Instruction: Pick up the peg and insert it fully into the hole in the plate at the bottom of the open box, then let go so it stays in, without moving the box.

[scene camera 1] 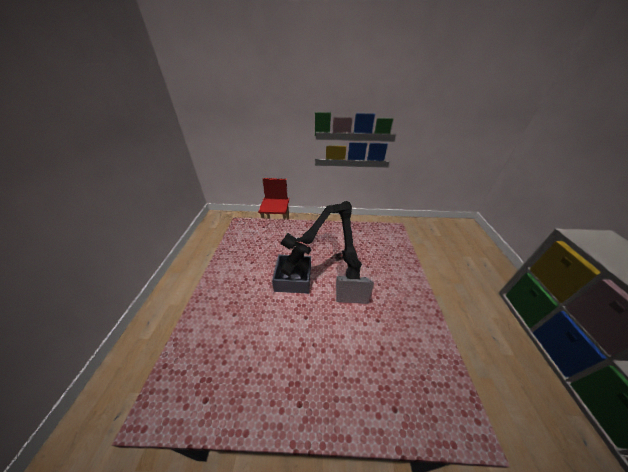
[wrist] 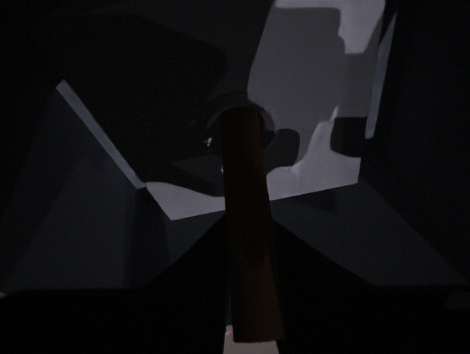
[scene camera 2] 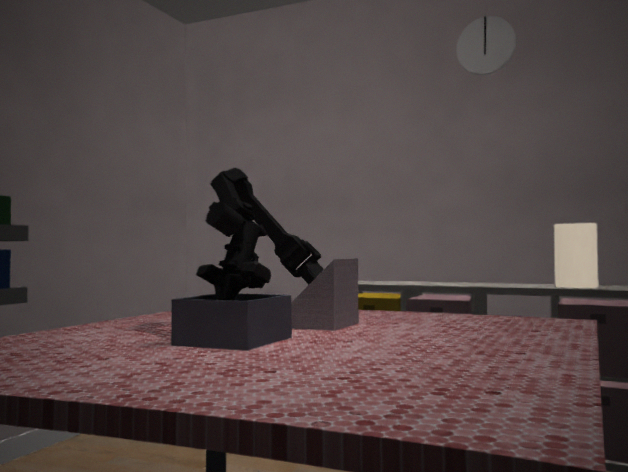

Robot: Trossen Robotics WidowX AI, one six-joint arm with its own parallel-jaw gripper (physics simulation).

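Where they show: gripper, between the fingertips: (wrist: pixel 244 224); arm's base, origin of its link: (scene camera 1: pixel 353 278) (scene camera 2: pixel 321 283).
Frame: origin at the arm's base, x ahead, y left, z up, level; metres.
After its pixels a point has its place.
Note:
The peg (wrist: pixel 246 200) {y -0.036, x 0.333, z -0.025 m} is a dark brown rod in the wrist view, held between the fingers. My gripper (wrist: pixel 244 224) {y -0.039, x 0.366, z -0.039 m} is shut on it and reaches down into the open box (scene camera 1: pixel 291 285) {y 0.059, x 0.316, z -0.048 m} (scene camera 2: pixel 210 323) {y -0.021, x 0.423, z -0.062 m}, a dark grey-blue box on the patterned table. At the bottom of the box lies the light grey plate (wrist: pixel 315 185) {y -0.005, x 0.367, z -0.054 m} with a round ringed hole. The far end of the peg appears over the hole in the wrist view; whether it has entered is too dark to tell. In the scene views the box walls and the arm hide the peg.
The arm's base stands by a grey wedge-shaped block (scene camera 1: pixel 353 290) {y 0.073, x -0.002, z -0.005 m} (scene camera 2: pixel 345 294) {y 0.073, x 0.002, z -0.027 m}, to the right of the box. Both rest on the red-and-pink patterned table top (scene camera 1: pixel 304 380) {y 0.462, x 0.173, z -0.112 m} (scene camera 2: pixel 380 375) {y 0.402, x 0.506, z -0.112 m}. The box walls stand close around the gripper.

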